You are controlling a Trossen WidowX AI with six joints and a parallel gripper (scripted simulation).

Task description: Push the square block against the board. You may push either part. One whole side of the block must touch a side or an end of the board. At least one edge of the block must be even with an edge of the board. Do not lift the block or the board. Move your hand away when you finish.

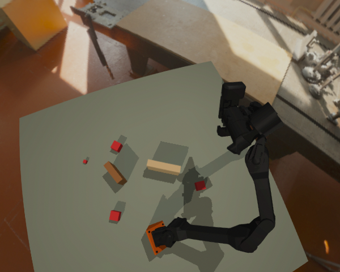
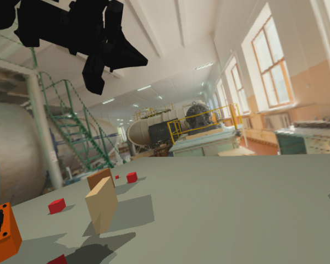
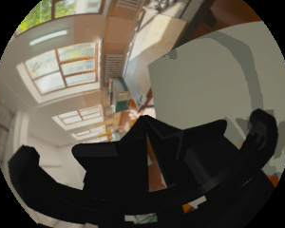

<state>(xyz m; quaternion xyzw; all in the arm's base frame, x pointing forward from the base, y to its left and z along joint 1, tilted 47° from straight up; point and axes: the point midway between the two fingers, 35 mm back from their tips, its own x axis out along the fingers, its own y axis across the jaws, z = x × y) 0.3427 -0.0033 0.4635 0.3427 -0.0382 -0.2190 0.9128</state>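
My gripper tip is now 120 mm past the tan board, 240 mm to the right of it and 320 mm above it. From my gripper tip the other things lie so: brown square block: 80 mm behind, 460 mm to the left, 320 mm below; then tiny red cube: 40 mm ahead, 620 mm to the left, 360 mm below.
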